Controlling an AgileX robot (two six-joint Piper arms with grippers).
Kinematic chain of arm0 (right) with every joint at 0, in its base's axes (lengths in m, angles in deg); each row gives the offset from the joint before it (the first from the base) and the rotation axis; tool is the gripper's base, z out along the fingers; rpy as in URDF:
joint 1: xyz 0 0 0.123 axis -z
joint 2: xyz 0 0 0 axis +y
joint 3: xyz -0.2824 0 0.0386 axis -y
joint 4: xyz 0.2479 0 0.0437 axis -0.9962 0 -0.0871
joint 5: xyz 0 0 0 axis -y
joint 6: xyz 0.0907 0 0.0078 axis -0.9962 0 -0.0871
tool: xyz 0 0 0 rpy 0 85 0
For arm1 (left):
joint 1: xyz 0 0 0.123 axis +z
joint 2: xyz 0 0 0 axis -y
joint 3: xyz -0.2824 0 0.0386 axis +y
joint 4: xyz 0.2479 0 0.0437 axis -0.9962 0 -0.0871
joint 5: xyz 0 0 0 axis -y
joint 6: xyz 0.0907 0 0.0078 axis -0.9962 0 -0.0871
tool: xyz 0 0 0 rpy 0 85 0
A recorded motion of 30 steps. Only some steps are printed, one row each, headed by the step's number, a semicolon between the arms.
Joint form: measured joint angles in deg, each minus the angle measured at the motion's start. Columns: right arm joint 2, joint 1, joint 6, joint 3, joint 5, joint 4; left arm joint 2, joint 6, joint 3, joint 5, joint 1, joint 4.
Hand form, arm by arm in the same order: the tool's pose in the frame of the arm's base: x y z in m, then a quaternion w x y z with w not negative. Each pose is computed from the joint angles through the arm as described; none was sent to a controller.
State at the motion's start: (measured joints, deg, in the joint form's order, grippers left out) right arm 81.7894 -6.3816 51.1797 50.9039 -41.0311 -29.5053; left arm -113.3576 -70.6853 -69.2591 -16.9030 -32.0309 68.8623
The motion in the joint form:
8: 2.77 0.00 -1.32 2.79 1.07 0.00; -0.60 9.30 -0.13 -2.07 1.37 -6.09
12: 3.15 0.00 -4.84 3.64 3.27 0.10; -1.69 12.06 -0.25 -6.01 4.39 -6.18
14: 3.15 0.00 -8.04 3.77 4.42 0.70; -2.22 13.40 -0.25 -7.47 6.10 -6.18
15: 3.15 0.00 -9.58 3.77 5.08 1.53; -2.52 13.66 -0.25 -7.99 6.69 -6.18
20: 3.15 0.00 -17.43 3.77 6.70 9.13; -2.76 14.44 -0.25 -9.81 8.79 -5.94
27: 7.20 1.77 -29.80 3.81 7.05 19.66; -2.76 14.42 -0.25 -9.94 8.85 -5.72
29: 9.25 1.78 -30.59 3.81 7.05 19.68; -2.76 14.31 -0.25 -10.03 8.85 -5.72
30: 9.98 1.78 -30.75 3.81 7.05 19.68; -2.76 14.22 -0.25 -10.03 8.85 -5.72
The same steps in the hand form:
8: 0.2823 0.0606 0.2418 0.26246 -0.30756 0.90779 0.11153; 0.3434 -0.2343 0.1573 0.30170 0.29401 0.87869 -0.22460
12: 0.2887 0.0599 0.2452 0.27857 -0.27520 0.91365 0.10915; 0.3507 -0.2193 0.1493 0.27101 0.26197 0.89365 -0.24356
14: 0.2906 0.0589 0.2462 0.28399 -0.25036 0.91919 0.10840; 0.3553 -0.2100 0.1454 0.25879 0.24215 0.90109 -0.24986
15: 0.2914 0.0579 0.2463 0.28617 -0.24121 0.92142 0.10442; 0.3568 -0.2067 0.1432 0.25398 0.23675 0.90343 -0.25152
20: 0.2932 0.0508 0.2448 0.28259 -0.21804 0.93153 0.06970; 0.3617 -0.1951 0.1415 0.24416 0.21746 0.90873 -0.25944
27: 0.3026 0.0332 0.2218 0.23715 -0.16133 0.95755 0.02885; 0.3618 -0.1949 0.1416 0.24367 0.21591 0.90879 -0.26100
29: 0.3059 0.0334 0.2109 0.21958 -0.15453 0.96275 0.03172; 0.3617 -0.1950 0.1416 0.24338 0.21705 0.90851 -0.26126
30: 0.3070 0.0334 0.2070 0.21334 -0.15309 0.96436 0.03250; 0.3617 -0.1950 0.1416 0.24359 0.21776 0.90834 -0.26107

